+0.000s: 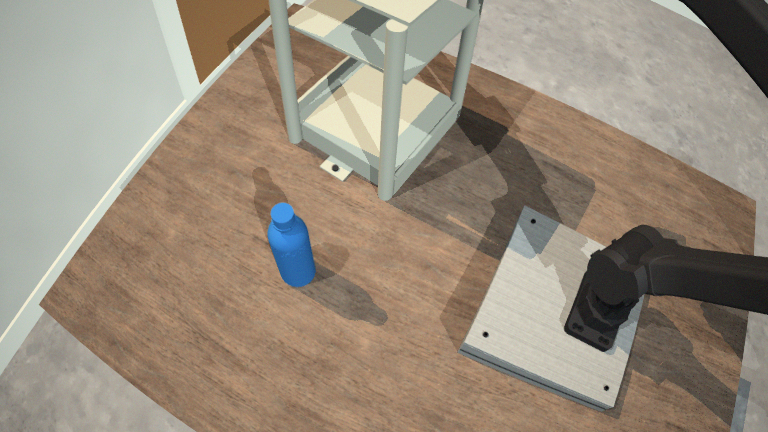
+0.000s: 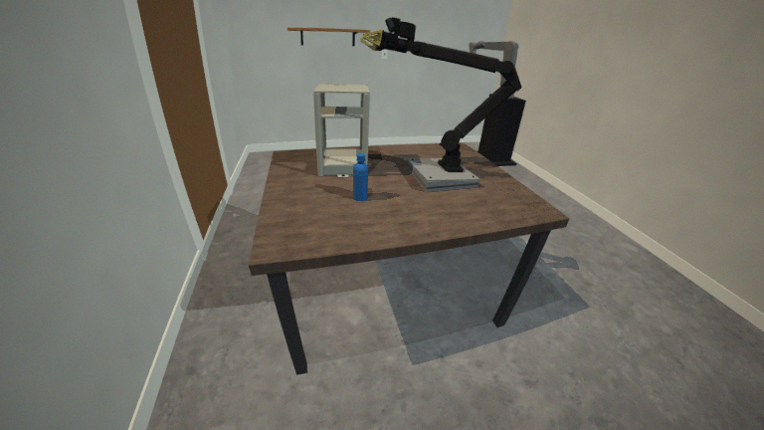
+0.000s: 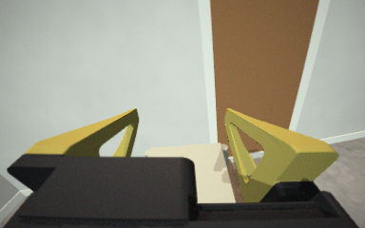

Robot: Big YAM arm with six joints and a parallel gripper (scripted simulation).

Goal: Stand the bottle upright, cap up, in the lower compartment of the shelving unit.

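Now: the blue bottle 470 mm below my hand, 350 mm to the left of it and 50 mm ahead of it.
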